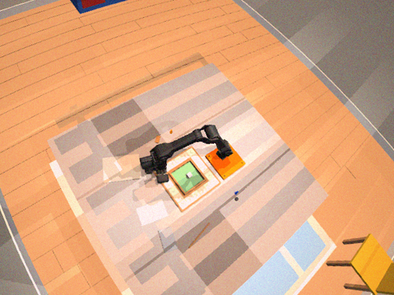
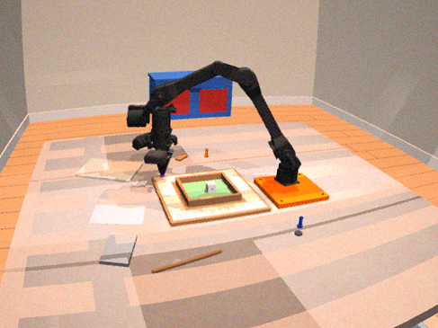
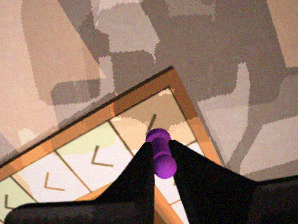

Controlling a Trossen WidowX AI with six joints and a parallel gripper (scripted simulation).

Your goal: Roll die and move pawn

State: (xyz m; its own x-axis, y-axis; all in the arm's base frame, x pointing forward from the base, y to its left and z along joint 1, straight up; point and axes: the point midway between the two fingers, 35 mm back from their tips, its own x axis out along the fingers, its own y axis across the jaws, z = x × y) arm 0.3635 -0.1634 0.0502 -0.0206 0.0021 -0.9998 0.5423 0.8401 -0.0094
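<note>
Right now the white die is 130 mm to the left of my gripper tip, 110 mm behind it and 10 mm below it. Also, from my gripper tip: green dice tray (130 mm to the left, 100 mm behind, 30 mm below); purple pawn (10 mm above); wooden stick (400 mm to the left, 80 mm ahead, 30 mm below).
</note>
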